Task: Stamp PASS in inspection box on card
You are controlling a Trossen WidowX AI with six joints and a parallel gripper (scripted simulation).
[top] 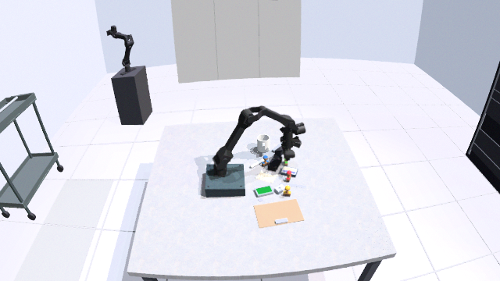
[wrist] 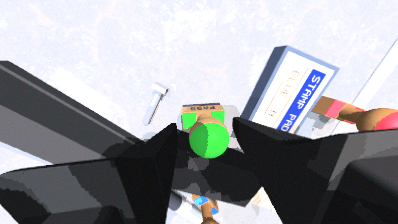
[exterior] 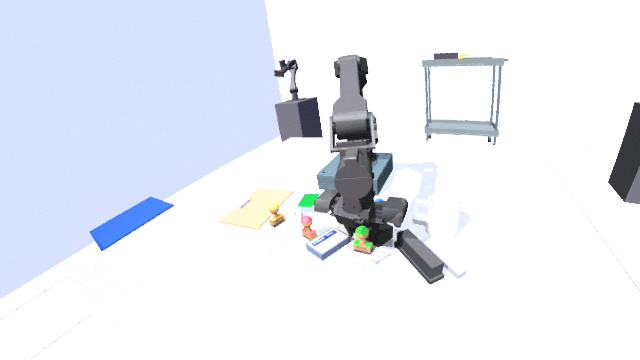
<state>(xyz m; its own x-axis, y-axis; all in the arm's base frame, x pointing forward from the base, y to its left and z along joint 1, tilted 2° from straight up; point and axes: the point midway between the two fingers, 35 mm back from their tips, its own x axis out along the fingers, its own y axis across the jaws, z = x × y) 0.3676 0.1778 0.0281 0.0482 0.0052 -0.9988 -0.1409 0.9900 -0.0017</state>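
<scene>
My gripper tip is 1 cm short of the bolt, 5 cm to the right of it and 4 cm above it. From my gripper tip the other things lie so: blue-and-white stamp pad box 2 cm ahead, 8 cm to the right, 3 cm below; long black block 2 cm behind, 12 cm to the left, 3 cm below; black box 7 cm behind, 2 cm to the right, 2 cm below.
</scene>
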